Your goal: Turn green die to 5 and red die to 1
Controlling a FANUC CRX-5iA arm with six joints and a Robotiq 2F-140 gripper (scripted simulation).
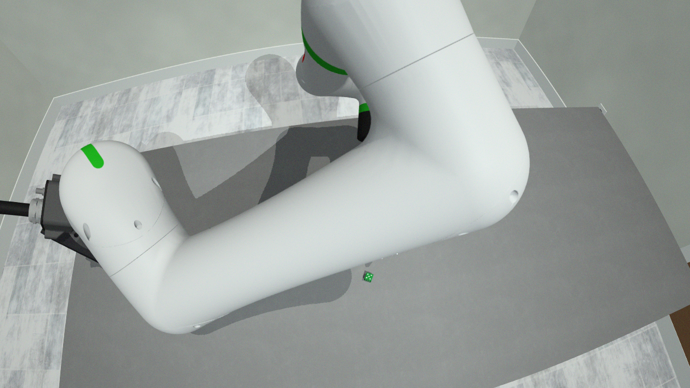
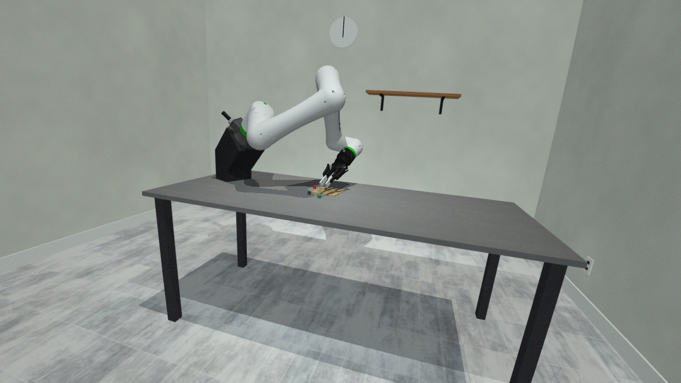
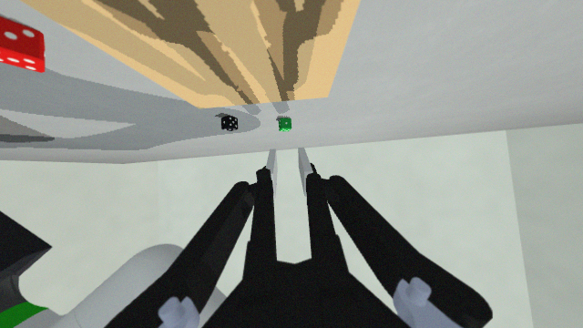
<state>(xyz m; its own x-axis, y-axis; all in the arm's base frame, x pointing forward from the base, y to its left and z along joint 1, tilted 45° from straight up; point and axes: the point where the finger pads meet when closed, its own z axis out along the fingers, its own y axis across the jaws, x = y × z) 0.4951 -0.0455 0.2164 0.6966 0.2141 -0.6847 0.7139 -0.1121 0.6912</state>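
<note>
Right now my hand is 20 mm past the green die, 60 mm to the left of it and 70 mm above it. Round my hand: red die: 90 mm behind, 140 mm to the left, 70 mm below; then tan mat: 90 mm to the left, 70 mm below; then black die: 90 mm behind, 10 mm to the right, 70 mm below.
</note>
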